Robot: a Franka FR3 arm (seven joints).
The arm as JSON. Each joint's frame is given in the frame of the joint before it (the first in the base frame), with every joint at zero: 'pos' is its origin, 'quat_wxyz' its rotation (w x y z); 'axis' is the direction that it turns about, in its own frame. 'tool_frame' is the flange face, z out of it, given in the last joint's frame.
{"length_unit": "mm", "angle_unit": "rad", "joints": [
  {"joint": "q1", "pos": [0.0, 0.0, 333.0], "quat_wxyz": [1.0, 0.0, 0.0, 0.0], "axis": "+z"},
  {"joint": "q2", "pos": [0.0, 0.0, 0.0], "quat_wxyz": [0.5, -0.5, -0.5, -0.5], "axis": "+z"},
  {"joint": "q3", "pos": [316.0, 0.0, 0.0], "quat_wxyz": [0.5, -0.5, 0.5, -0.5], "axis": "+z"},
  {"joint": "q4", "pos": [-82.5, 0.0, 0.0], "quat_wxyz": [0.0, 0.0, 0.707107, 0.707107], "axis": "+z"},
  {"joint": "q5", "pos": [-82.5, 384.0, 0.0], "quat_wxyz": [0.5, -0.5, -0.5, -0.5], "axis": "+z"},
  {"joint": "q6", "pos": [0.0, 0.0, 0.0], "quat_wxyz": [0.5, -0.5, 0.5, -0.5], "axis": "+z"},
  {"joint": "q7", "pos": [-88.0, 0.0, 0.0], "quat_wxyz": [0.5, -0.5, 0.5, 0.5], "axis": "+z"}
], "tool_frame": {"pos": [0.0, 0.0, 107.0], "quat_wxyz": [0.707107, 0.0, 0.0, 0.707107]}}
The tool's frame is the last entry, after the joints.
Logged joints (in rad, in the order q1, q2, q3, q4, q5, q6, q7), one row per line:
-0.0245 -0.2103 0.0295 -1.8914 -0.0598 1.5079 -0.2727
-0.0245 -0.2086 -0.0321 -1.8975 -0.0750 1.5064 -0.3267
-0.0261 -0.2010 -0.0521 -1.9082 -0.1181 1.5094 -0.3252
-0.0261 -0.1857 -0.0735 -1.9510 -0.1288 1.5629 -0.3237
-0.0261 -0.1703 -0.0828 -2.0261 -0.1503 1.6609 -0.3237
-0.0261 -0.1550 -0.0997 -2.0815 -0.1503 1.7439 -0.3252
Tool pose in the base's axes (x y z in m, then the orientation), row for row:
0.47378 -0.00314 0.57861 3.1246 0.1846 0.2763
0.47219 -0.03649 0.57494 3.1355 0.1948 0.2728
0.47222 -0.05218 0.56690 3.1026 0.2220 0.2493
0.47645 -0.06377 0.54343 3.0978 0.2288 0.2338
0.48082 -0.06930 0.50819 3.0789 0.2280 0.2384
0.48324 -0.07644 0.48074 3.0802 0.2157 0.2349
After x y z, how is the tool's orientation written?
As angles about the fixed x, y, z axes (roll, pitch, yaw), in radians.
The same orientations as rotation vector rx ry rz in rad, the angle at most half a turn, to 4 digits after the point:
3.0571 0.4275 -0.2794
3.0659 0.4217 -0.2983
3.0332 0.3868 -0.3308
3.0311 0.3637 -0.3406
3.0116 0.3717 -0.3336
3.0172 0.3662 -0.3159

